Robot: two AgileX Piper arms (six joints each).
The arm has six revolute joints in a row. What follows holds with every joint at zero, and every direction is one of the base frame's.
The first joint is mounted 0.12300 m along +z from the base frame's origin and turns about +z.
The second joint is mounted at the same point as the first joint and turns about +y.
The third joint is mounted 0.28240 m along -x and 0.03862 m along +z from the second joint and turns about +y.
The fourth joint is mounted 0.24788 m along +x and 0.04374 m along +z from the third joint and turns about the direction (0.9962, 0, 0.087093).
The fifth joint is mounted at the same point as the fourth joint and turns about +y.
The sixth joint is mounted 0.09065 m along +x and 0.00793 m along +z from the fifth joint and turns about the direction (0.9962, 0, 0.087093).
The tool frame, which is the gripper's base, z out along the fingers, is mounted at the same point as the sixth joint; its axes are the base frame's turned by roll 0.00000, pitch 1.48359 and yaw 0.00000 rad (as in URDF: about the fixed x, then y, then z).
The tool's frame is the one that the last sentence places.
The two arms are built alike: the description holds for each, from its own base.
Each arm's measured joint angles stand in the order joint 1, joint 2, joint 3, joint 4, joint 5, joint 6.
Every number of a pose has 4 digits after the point. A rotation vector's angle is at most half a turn.
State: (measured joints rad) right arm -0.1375 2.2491 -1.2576 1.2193 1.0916 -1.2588; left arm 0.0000 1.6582 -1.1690 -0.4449 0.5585 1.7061
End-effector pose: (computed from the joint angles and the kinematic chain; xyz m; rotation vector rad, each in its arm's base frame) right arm 0.3904 0.0225 0.0850 -0.3354 2.5065 1.2892; left arm 0.3565 -0.0208 0.2528 1.5949 1.8928 0.2904
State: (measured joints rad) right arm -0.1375 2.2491 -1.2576 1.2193 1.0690 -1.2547; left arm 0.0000 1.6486 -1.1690 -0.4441 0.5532 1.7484
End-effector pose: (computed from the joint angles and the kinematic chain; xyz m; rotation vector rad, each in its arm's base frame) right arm 0.3917 0.0214 0.0838 -0.3205 2.5147 1.2618; left arm 0.3556 -0.0205 0.2565 1.6296 1.8519 0.3217
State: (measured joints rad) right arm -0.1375 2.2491 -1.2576 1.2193 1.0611 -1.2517; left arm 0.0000 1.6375 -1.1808 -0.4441 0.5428 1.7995
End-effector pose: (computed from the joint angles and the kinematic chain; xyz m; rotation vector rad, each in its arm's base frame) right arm 0.3921 0.0210 0.0834 -0.3133 2.5181 1.2528; left arm 0.3565 -0.0202 0.2644 1.6619 1.7930 0.3721
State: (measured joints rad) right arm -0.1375 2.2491 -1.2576 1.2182 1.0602 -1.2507; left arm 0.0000 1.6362 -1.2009 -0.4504 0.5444 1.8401
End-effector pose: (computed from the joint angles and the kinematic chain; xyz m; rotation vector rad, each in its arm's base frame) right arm 0.3921 0.0210 0.0833 -0.3130 2.5195 1.2516; left arm 0.3589 -0.0205 0.2710 1.6853 1.7480 0.4006
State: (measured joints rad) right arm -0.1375 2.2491 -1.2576 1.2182 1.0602 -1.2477; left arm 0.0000 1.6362 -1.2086 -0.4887 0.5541 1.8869
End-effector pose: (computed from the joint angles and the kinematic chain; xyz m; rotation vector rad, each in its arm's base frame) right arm 0.3921 0.0210 0.0833 -0.3093 2.5209 1.2527; left arm 0.3595 -0.0225 0.2736 1.6957 1.7173 0.3903
